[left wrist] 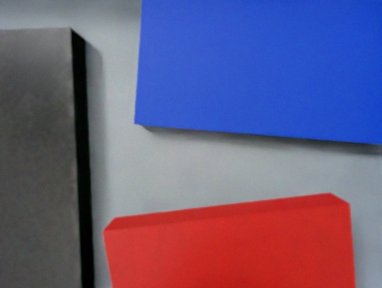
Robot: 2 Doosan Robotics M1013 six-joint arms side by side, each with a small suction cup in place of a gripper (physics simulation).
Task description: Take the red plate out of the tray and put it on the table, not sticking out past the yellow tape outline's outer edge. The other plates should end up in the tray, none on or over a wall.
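Places are measured from the left arm's base along level axes (x ahead, y up, z right), in centimetres.
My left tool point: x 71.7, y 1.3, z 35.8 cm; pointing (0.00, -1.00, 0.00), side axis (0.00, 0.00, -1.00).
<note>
For each thing: its top centre in the pictures, then the offset to it from my left tool point. "spot": a spot on its surface instead.
- red plate, surface spot: [232, 250] spot: dx -3.1, dy +1.5, dz +0.2 cm
- blue plate, top centre: [266, 48] dx -9.4, dy +0.0, dz -1.1 cm
- light grey surface, surface spot: [165, 167] spot: dx -5.2, dy -1.0, dz +2.5 cm
The red plate [232, 250] shows in part at the bottom of the left wrist view, with its upper side face in sight and its lower part cut off by the frame. A blue plate [260, 65] shows at the top right, cut off by the frame, with a thin shadow along its lower edge. A gap of grey surface separates the blue plate from the red one. The left and right suction cups do not show, so what they hold cannot be told. The yellow tape outline does not show. Whether the red plate lies in the tray cannot be told.
A dark grey, flat block [37, 160] with a black side face stands along the left edge, apart from both plates. A light grey surface [165, 167] lies under them; whether it is the tray floor or the table cannot be told.
</note>
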